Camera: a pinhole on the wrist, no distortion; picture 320 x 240 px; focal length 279.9 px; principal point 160.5 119.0 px. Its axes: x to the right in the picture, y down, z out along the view. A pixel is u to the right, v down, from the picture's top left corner.
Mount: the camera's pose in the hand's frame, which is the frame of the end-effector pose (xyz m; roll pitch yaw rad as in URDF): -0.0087 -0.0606 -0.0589 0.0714 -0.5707 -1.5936
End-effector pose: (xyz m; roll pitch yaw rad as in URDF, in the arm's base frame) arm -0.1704 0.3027 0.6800 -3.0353 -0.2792 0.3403
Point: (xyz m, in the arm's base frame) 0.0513 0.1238 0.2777
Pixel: 138 155
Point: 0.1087 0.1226 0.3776
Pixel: 104 202
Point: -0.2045 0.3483 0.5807
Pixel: 301 69
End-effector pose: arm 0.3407 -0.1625 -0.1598 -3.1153 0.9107 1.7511
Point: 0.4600 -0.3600 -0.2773
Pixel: 191 110
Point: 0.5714 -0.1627 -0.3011
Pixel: 16 223
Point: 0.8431 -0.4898 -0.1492
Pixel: 56 15
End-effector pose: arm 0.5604 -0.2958 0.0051 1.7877 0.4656 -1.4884
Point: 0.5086 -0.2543 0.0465
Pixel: 126 30
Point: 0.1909 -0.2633 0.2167
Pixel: 137 53
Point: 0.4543 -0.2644 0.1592
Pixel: 44 14
